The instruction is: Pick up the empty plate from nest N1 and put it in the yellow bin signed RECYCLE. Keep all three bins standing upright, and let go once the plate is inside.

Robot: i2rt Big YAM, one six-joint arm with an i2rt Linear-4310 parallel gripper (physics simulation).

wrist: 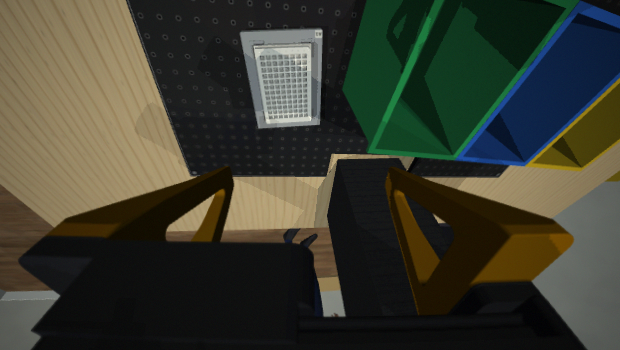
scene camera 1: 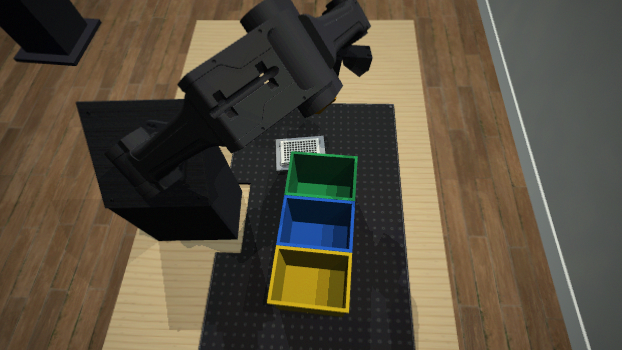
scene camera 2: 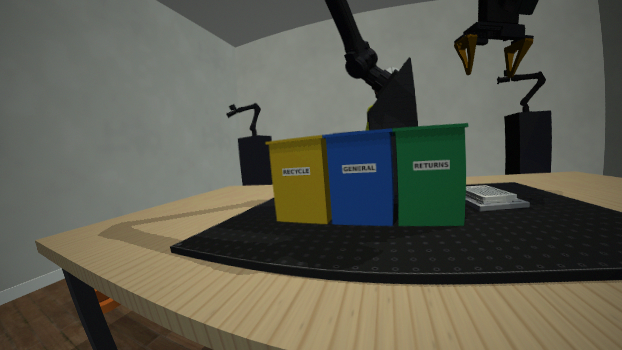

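Pixels of known places: gripper, between the fingertips: [wrist: 309, 175] [scene camera 2: 489, 76]; arm's base, origin of its link: [scene camera 2: 389, 86].
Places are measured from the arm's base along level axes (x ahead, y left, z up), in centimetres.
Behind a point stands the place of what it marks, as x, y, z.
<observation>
The white gridded plate [scene camera 1: 300, 146] @[23.1, 24.5, -34.1] [scene camera 2: 487, 193] @[26.3, 22.2, -33.8] [wrist: 285, 85] @[23.8, 23.0, -33.8] sits flat in the grey nest [scene camera 1: 278, 162] @[16.6, 18.4, -35.2] [scene camera 2: 505, 205] @[31.2, 24.3, -35.4] [wrist: 250, 80] @[23.3, 28.7, -35.1], beside the green bin. My gripper [scene camera 2: 492, 74] @[29.0, 22.6, -7.6] [wrist: 309, 175] @[29.0, 22.6, -7.6] is open and empty, high above the table; in scene camera 1 its fingers are mostly hidden by the arm. The yellow RECYCLE bin [scene camera 1: 306, 286] @[30.5, -18.8, -36.1] [scene camera 2: 300, 195] @[40.9, -18.8, -30.3] [wrist: 590, 135] @[28.6, -25.2, -21.3] stands upright, open and empty, at the far end of the bin row from the nest. The blue GENERAL bin [scene camera 1: 315, 232] @[31.2, -3.4, -36.1] [scene camera 2: 361, 195] @[40.8, -6.1, -30.3] and the green RETURNS bin [scene camera 1: 325, 189] @[32.7, 10.8, -36.1] [scene camera 2: 431, 195] @[40.6, 6.7, -30.6] stand upright too.
The three bins stand in a tight row on the black perforated mat [scene camera 1: 250, 310] @[16.3, -26.6, -36.3] [scene camera 2: 310, 257] @[54.8, -11.2, -36.3] [wrist: 220, 140] @[9.8, 34.8, -36.3]. The arm's dark base block [scene camera 1: 175, 222] @[-4.0, -9.2, -21.4] [scene camera 2: 397, 107] @[7.0, 2.1, -9.0] [wrist: 365, 225] @[6.4, 6.8, -18.8] is beside the mat. The green bin stands nearest the nest, between it and the other bins.
</observation>
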